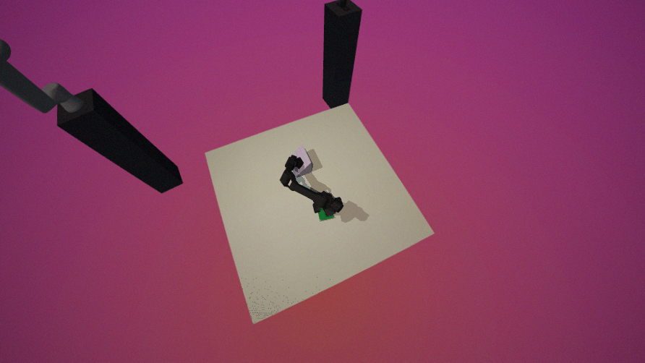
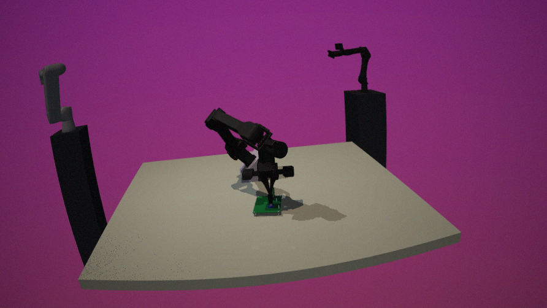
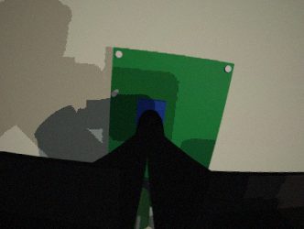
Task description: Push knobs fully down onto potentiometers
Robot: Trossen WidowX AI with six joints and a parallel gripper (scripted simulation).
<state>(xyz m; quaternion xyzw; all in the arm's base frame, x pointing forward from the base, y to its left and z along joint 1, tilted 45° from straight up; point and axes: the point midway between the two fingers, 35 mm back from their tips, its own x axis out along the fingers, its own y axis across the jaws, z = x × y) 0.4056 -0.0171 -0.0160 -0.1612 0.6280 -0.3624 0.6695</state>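
Now: the green knob 8 cm behind my gripper tip, 2 cm to the left of it and 2 cm below it.
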